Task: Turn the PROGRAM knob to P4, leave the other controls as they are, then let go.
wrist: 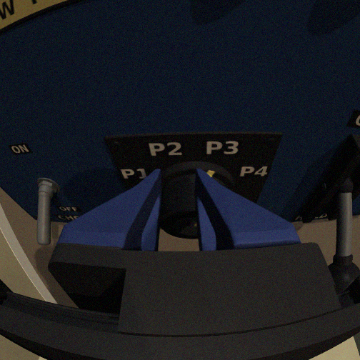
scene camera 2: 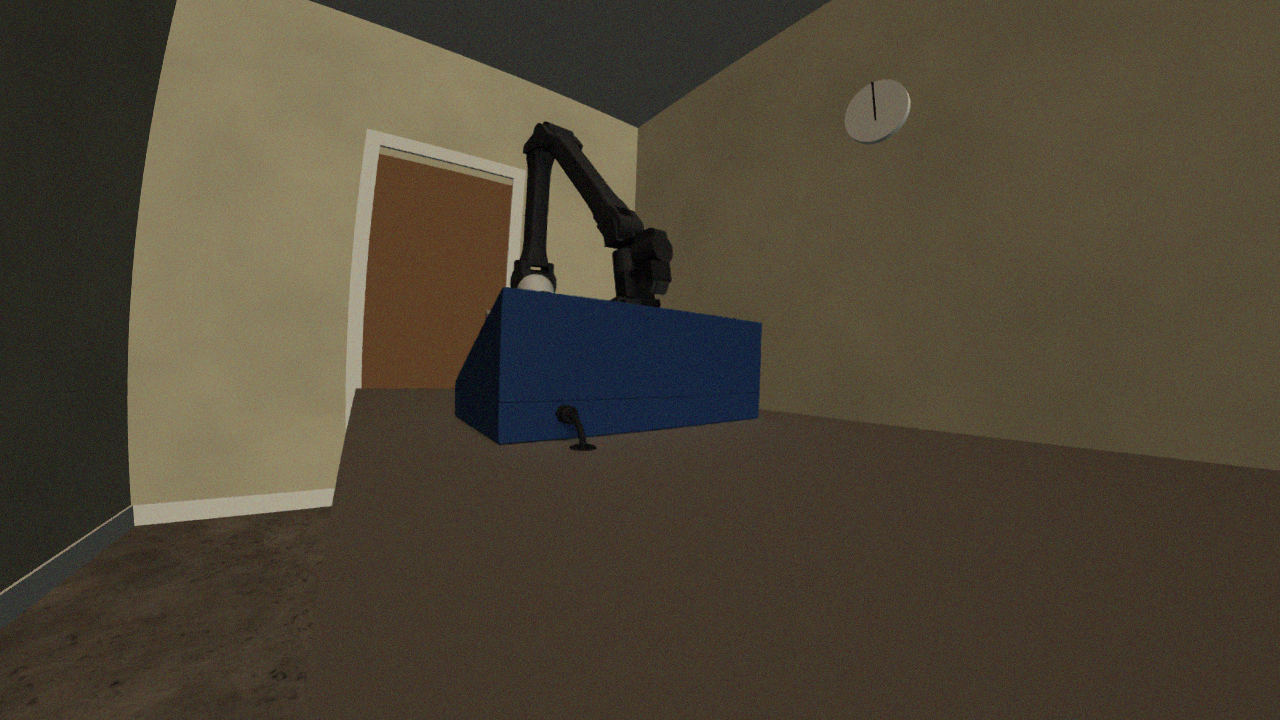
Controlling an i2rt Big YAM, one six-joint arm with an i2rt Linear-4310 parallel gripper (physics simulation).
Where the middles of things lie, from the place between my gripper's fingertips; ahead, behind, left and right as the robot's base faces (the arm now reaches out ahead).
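Hand 70 mm short of blue console (scene camera 2: pixel 545 366), 60 mm left of it, 20 mm above it. Toggle switch (wrist: pixel 43 231): from my hand, 60 mm behind, 100 mm to the left, 10 mm below.
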